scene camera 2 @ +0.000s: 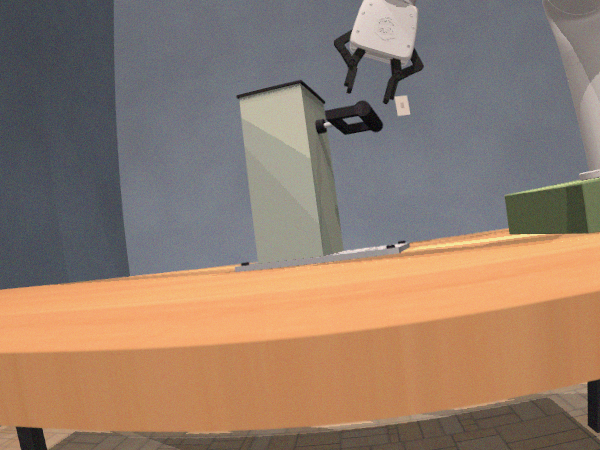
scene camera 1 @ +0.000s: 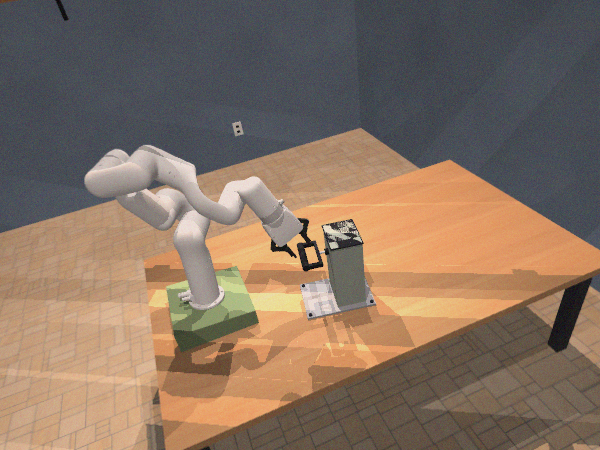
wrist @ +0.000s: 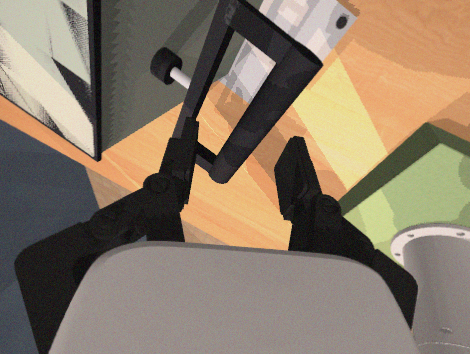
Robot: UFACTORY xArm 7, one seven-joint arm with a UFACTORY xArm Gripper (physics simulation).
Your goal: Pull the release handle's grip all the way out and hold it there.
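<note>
The black release handle is a rectangular loop with a thick grip bar point(scene camera 1: 302, 257) point(scene camera 2: 370, 117) point(wrist: 266, 107). A short pale rod point(scene camera 2: 327, 124) point(wrist: 180, 78) joins it to the side of the tall grey-green post point(scene camera 1: 347, 275) point(scene camera 2: 280, 175) point(wrist: 132, 95). A short length of rod shows between loop and post. My gripper point(scene camera 1: 302, 249) point(scene camera 2: 367, 97) point(wrist: 241, 145) is partly open and empty. In scene camera 2 its fingertips hang just above the grip bar, one toward each side. In the wrist view the left finger overlaps the loop's inner side, and the bar's near end shows between the fingers.
The post stands on a pale metal base plate point(scene camera 1: 316, 302) point(scene camera 2: 300, 261) point(wrist: 327, 35) with dark bolts, on the wooden table point(scene camera 1: 450, 225) point(scene camera 2: 250, 310). The arm's green base block point(scene camera 1: 215, 327) point(scene camera 2: 545, 210) point(wrist: 425, 185) lies on the handle's side of the post.
</note>
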